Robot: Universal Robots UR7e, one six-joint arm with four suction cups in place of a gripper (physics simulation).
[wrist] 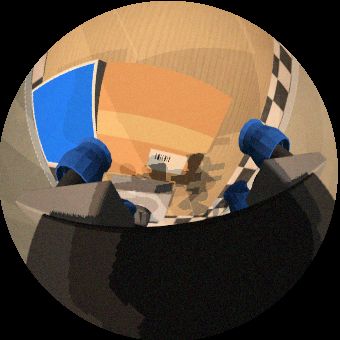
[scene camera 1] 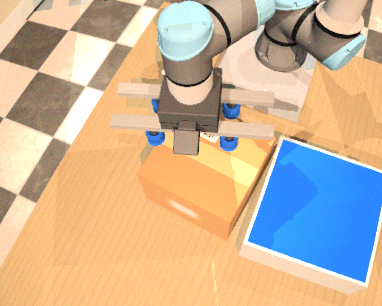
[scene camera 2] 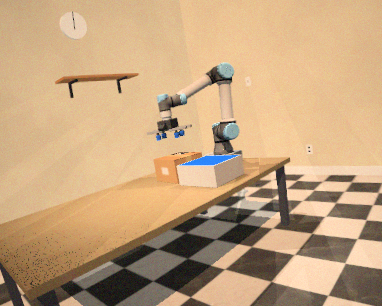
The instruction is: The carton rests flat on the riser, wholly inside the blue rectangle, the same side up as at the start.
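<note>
An orange carton (scene camera 1: 200,187) (scene camera 2: 167,169) (wrist: 155,92) stands on the table beside the riser, with a paler tape band and a barcode label on its top. The riser (scene camera 1: 300,270) (scene camera 2: 196,176) is a pale block about as tall as the carton. Its top bears the blue rectangle (scene camera 1: 330,210) (scene camera 2: 210,160) (wrist: 65,112), edged in white, with nothing on it. My suction gripper (scene camera 1: 192,125) (scene camera 2: 170,135) (wrist: 172,160) hangs level above the carton, with a wide air gap between the blue cups and the carton's top in scene camera 2. It holds nothing.
The wooden table (scene camera 1: 125,265) (scene camera 2: 125,210) carries the carton and riser. The arm's pale base plate (scene camera 1: 305,95) lies behind them. A shelf (scene camera 2: 97,78) and a clock (scene camera 2: 73,25) are on the wall. The checkered floor (scene camera 2: 260,260) lies beyond the table's edges.
</note>
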